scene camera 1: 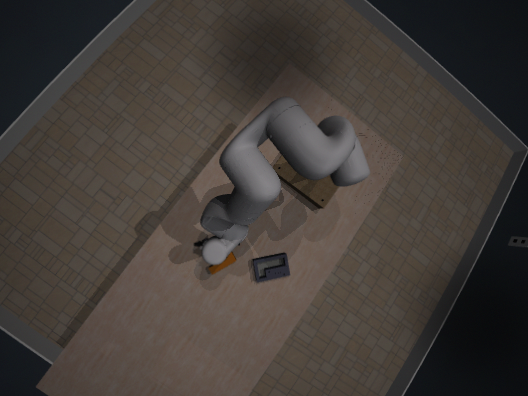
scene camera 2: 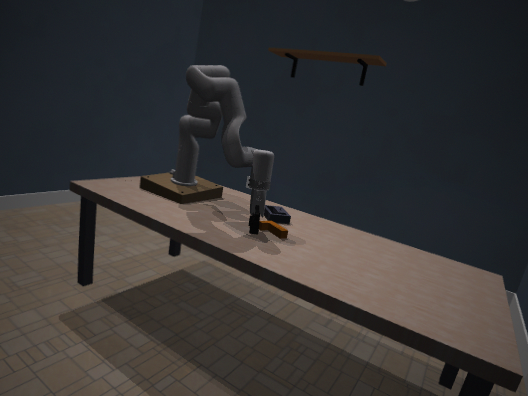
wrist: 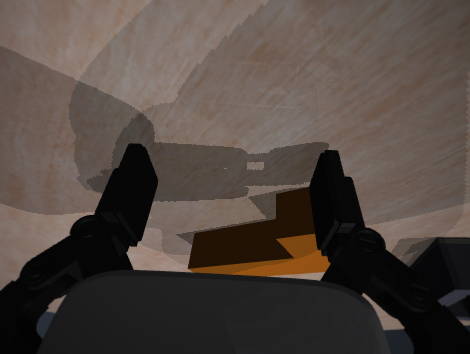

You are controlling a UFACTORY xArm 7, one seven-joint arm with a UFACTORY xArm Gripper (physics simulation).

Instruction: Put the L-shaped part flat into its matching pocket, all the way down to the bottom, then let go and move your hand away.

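Frame: origin at the arm's base, x ahead, y left, z up, level; centimetres.
Seen in the pictures: gripper, between the fingertips: [scene camera 2: 253, 230] [wrist: 232, 165]; arm's base, origin of its link: [scene camera 2: 184, 181].
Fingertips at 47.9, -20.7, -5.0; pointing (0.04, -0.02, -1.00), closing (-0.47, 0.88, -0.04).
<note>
Offsets run from my fingertips to a thing's middle, as dx, dy, dz. Level surfaces: height alone.
The orange L-shaped part @(+5.9, +4.7, +0.9) [scene camera 1: 223, 264] [scene camera 2: 276, 229] [wrist: 235, 246] lies flat on the table, outside the pocket. My gripper [scene camera 2: 254, 232] [wrist: 232, 165] is open and empty, low over the table beside the part. In the wrist view the part lies low between the fingers, and its right end is hidden behind the right finger; whether they touch I cannot tell. In scene camera 1 the wrist covers part of it. The dark block with the L-shaped pocket @(-1.0, +24.4, +1.2) [scene camera 1: 283, 272] [scene camera 2: 278, 215] [wrist: 440, 262] stands beside the part, its pocket empty in scene camera 1.
The arm's base stands on a brown wooden block [scene camera 1: 320, 194] [scene camera 2: 200, 195] at one end of the long table @(dz -0.6) [scene camera 1: 200, 340] [scene camera 2: 380, 270]. A wall shelf [scene camera 2: 327, 56] hangs behind the table. The pocket block is on the right side of the wrist view, near the right finger's linkage.
</note>
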